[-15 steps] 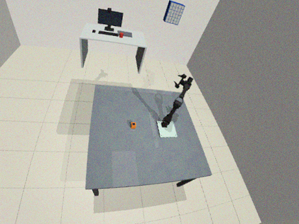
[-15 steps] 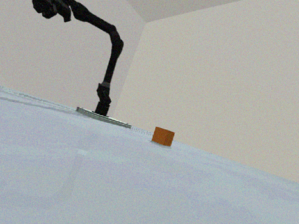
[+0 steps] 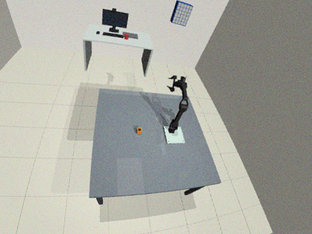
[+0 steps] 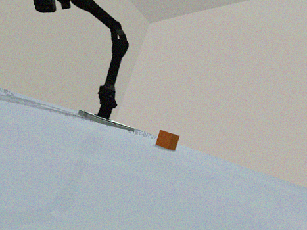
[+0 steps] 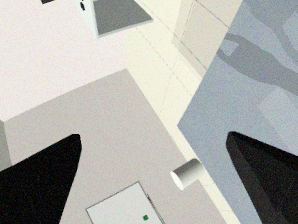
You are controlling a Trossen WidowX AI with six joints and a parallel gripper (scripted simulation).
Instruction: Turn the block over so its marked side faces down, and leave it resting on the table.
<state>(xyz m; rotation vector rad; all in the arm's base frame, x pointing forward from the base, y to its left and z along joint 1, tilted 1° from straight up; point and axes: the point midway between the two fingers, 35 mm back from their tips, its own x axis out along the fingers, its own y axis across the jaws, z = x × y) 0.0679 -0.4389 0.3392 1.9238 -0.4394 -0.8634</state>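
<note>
Now: gripper tip 49 cm to the right of the orange block, 32 cm above it and 29 cm short of it.
</note>
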